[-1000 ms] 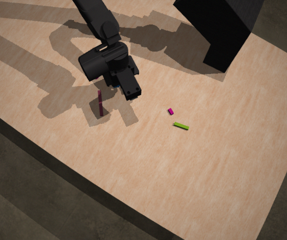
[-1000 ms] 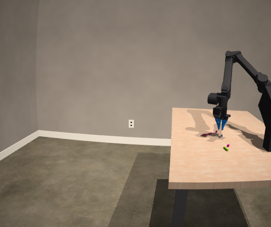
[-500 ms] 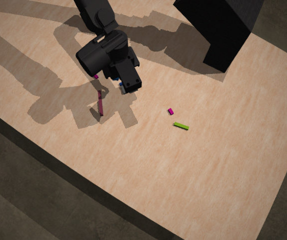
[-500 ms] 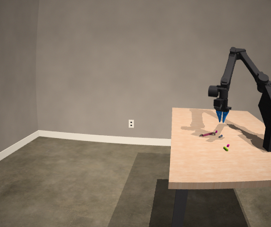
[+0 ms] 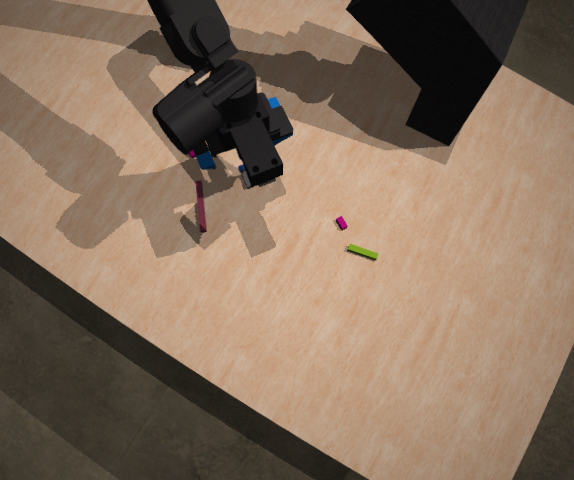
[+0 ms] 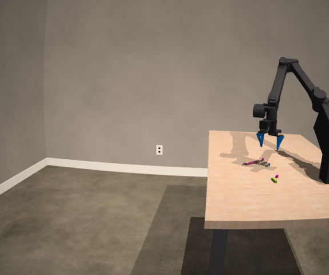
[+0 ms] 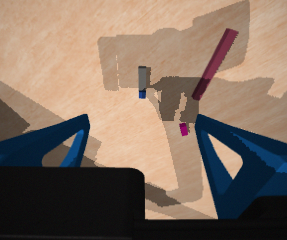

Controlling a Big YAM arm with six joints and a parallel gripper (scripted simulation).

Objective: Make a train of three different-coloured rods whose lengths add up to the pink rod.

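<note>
Now: the lime rod 240 mm to the left of my hand and 100 mm below it. The rest, counted from my hand: grey rod 100 mm below; pink rod 90 mm ahead, 30 mm to the right, 100 mm below; blue rod 10 mm behind, 10 mm to the right, 100 mm below.
</note>
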